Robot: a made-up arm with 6 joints. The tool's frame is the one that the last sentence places.
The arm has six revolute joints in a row. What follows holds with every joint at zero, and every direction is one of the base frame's. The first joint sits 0.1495 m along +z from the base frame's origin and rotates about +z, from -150 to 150 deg. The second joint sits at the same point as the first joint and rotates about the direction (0.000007, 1, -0.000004), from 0 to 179.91 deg. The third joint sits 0.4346 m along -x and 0.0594 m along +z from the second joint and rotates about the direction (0.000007, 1, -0.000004), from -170 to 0 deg. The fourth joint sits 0.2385 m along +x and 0.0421 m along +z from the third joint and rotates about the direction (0.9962, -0.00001, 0.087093), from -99.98 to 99.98 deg. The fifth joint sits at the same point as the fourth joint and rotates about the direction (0.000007, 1, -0.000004), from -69.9 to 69.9 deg. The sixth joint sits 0.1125 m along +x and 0.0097 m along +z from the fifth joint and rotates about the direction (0.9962, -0.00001, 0.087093), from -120 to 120 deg. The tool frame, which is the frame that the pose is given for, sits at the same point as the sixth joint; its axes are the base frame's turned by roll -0.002, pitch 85.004 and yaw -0.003 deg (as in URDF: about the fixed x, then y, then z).
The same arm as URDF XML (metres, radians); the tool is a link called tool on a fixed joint. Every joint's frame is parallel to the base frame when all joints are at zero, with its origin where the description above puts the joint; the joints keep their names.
<robot name="arm">
<link name="base"/>
<link name="link1"/>
<link name="link2"/>
<link name="link3"/>
<link name="link4"/>
<link name="link5"/>
<link name="link6"/>
<link name="tool"/>
<joint name="joint 1" type="revolute"><parent link="base"/><child link="link1"/><origin xyz="0.0000 0.0000 0.1495" rpy="0.0000 0.0000 0.0000"/><axis xyz="0 0 1"/><limit lower="-2.6180" upper="2.6180"/></joint>
<joint name="joint 2" type="revolute"><parent link="link1"/><child link="link2"/><origin xyz="0.0000 0.0000 0.0000" rpy="0.0000 0.0000 0.0000"/><axis xyz="0 1 0"/><limit lower="0.0000" upper="3.1400"/></joint>
<joint name="joint 3" type="revolute"><parent link="link2"/><child link="link3"/><origin xyz="-0.4346 0.0000 0.0594" rpy="0.0000 0.0000 0.0000"/><axis xyz="0 1 0"/><limit lower="-2.9671" upper="0.0000"/></joint>
<joint name="joint 4" type="revolute"><parent link="link3"/><child link="link4"/><origin xyz="0.2385 0.0000 0.0421" rpy="0.0000 0.0000 0.0000"/><axis xyz="0.9962 0 0.0871"/><limit lower="-1.7450" upper="1.7450"/></joint>
<joint name="joint 5" type="revolute"><parent link="link4"/><child link="link5"/><origin xyz="0.0000 0.0000 0.0000" rpy="0.0000 0.0000 0.0000"/><axis xyz="0 1 0"/><limit lower="-1.2200" upper="1.2200"/></joint>
<joint name="joint 6" type="revolute"><parent link="link5"/><child link="link6"/><origin xyz="0.1125 0.0000 0.0097" rpy="0.0000 0.0000 0.0000"/><axis xyz="0.9962 0 0.0871"/><limit lower="-2.0944" upper="2.0944"/></joint>
<joint name="tool_fixed" type="fixed"><parent link="link6"/><child link="tool"/><origin xyz="0.0000 0.0000 0.0000" rpy="0.0000 1.4836 -0.0001"/></joint>
</robot>

